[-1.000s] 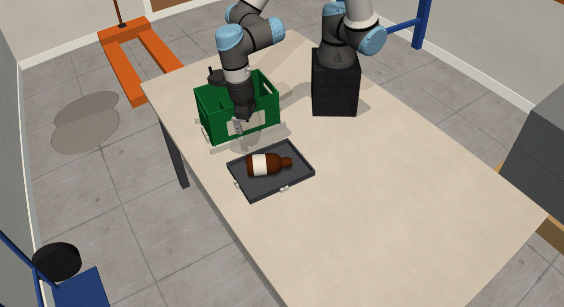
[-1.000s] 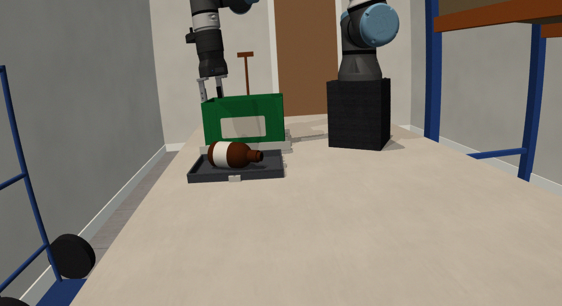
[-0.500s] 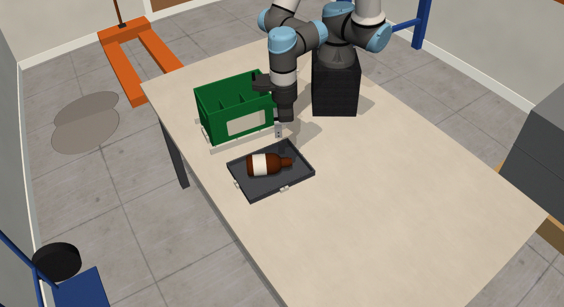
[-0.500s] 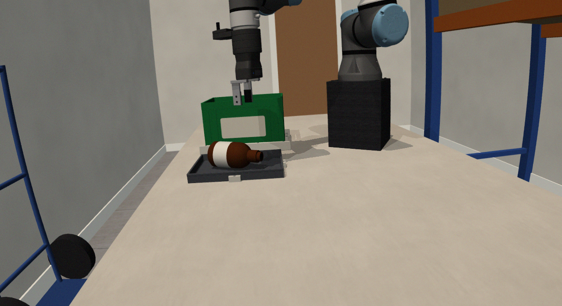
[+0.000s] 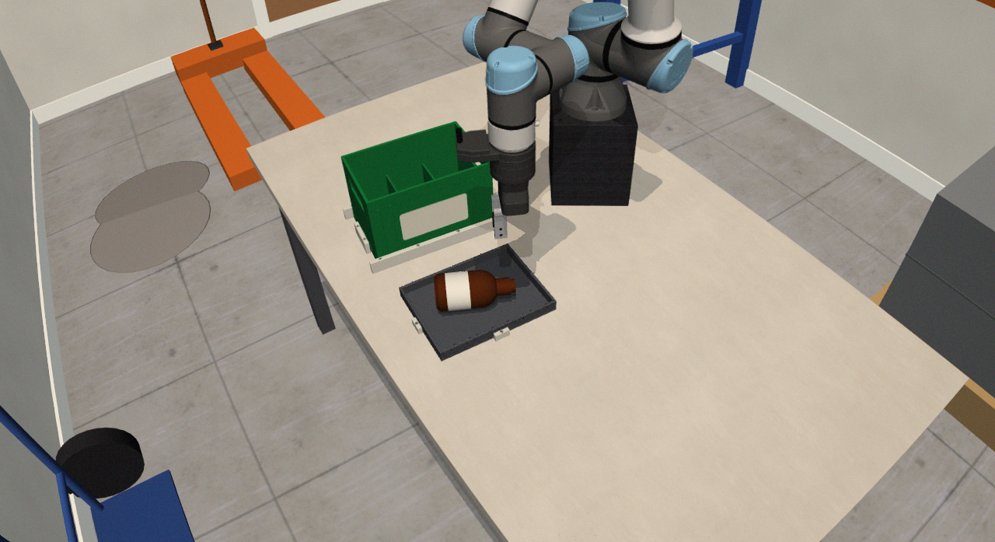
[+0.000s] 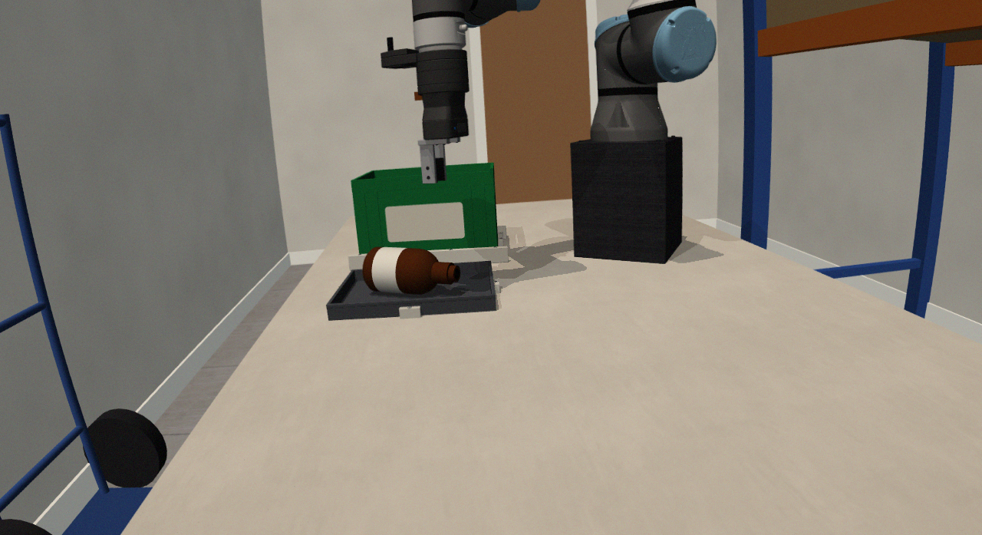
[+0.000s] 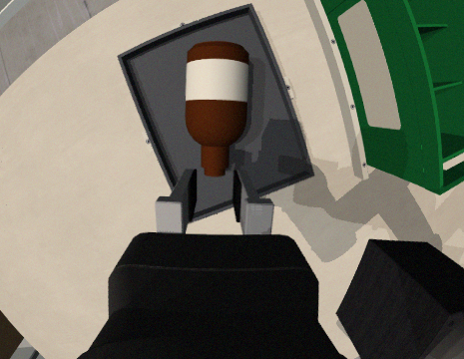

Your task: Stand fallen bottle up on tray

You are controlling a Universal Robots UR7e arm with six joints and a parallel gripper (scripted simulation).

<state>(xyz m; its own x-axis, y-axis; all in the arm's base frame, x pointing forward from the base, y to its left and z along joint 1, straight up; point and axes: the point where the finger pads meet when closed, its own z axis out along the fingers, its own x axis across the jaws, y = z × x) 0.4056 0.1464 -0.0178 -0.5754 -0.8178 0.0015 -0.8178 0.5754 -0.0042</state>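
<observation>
Now: hand 16 cm above the brown bottle, 4 cm short of it and 3 cm to the left of it. Round my hand: green crate: 30 cm to the right, 12 cm below, 3 cm behind; then tray: 19 cm below, 4 cm ahead, 3 cm to the right.
</observation>
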